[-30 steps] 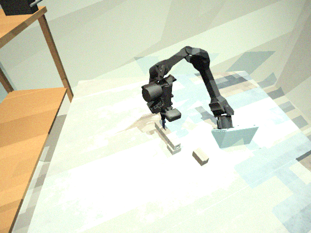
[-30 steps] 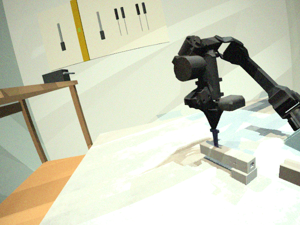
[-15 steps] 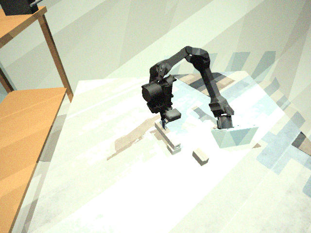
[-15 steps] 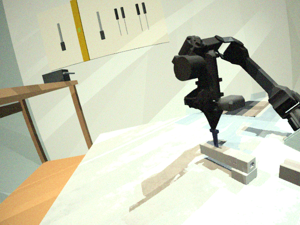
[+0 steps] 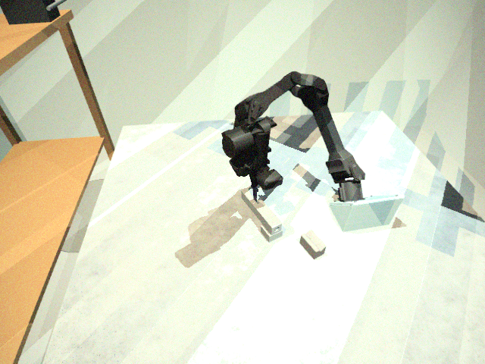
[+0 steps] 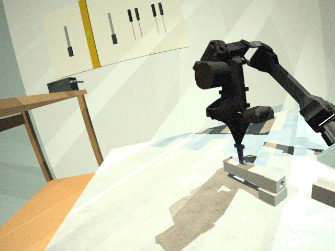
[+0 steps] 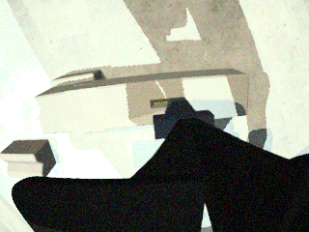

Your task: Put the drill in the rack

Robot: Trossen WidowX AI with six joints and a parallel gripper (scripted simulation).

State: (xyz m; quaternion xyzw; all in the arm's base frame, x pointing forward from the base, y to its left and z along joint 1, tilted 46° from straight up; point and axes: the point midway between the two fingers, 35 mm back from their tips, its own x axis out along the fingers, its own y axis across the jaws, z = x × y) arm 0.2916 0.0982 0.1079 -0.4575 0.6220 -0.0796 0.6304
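My gripper tip is 3 cm above the blue key. Also, from my gripper tip: fixture block 2 cm behind, 3 cm to the left, 9 cm below; then drill 3 cm behind, 5 cm to the left, 8 cm below; then rack 17 cm behind, 14 cm to the left, 10 cm below.
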